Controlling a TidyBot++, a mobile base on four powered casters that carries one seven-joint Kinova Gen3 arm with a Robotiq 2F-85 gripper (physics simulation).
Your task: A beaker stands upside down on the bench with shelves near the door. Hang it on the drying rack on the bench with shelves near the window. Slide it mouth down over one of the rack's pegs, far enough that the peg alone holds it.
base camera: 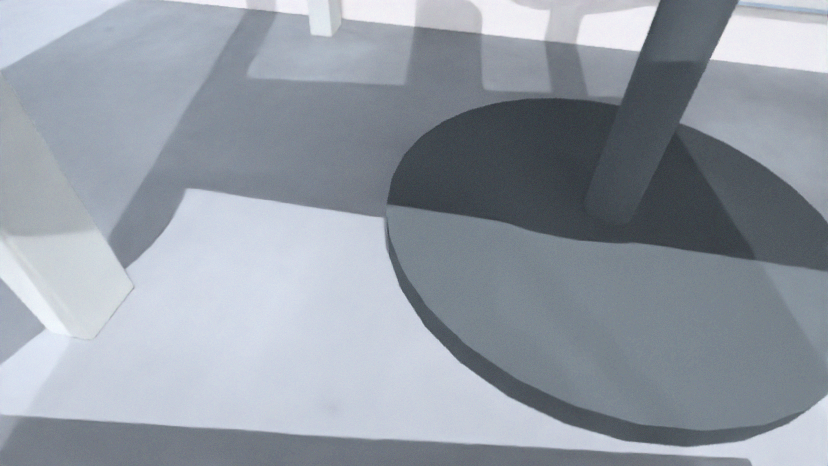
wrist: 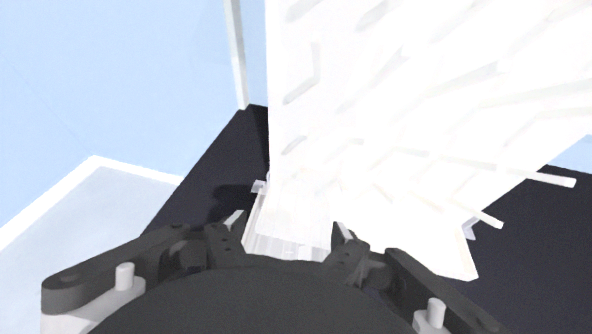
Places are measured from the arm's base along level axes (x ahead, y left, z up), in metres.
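Where they show: gripper, between the fingertips: (wrist: 288,228).
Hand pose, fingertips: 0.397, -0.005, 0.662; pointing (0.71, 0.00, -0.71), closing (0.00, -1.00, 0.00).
Note:
Each offset is from my fingertips to the top centre of the thing, as dx, dy, dz. "spot": to the spot under its first point. Level surfaces: height alone.
The clear beaker {-0.010, +0.000, +0.030} (wrist: 287,246) is between the fingers, partly hidden by the gripper body at the bottom of the wrist view. My gripper (wrist: 288,228) is shut on it. The white drying rack (wrist: 287,60) stands just beyond, filling the middle and upper right, with rows of pegs. One peg (wrist: 545,176) sticks out to the right and another peg (wrist: 482,215) is below it. The far part of the beaker overlaps the rack's lower left in the view. The glare and the clear glass hide whether a peg is inside it.
The dark bench top {dz -0.297} (wrist: 210,170) lies under the rack, with a white upright (wrist: 236,55) behind it. In the base camera view, a round grey stool base {+0.074, -0.189, -1.029} (base camera: 567,324) with its pole {spot: +0.049, -0.187, -0.910} (base camera: 660,121) is at the right. A white leg {spot: -0.073, +0.269, -0.996} (base camera: 75,272) is at the left, another leg {spot: +0.541, +0.188, -1.025} (base camera: 325,17) farther back.

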